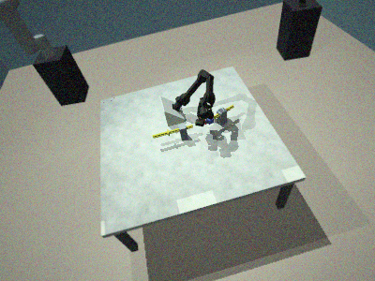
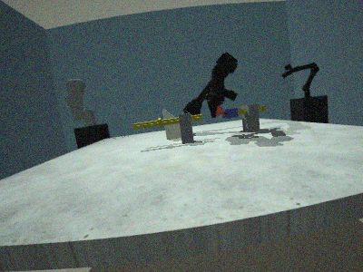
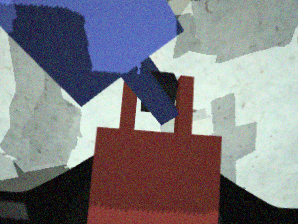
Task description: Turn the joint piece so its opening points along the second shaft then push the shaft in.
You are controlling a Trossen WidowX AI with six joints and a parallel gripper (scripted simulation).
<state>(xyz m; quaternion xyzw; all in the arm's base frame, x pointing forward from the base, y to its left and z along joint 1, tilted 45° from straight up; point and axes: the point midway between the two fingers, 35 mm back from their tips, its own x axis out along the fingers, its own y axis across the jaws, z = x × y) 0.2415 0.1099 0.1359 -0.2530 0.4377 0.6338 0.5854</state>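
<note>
My gripper tip is now 3 cm below the red tip and 2 cm to the right of it.
</note>
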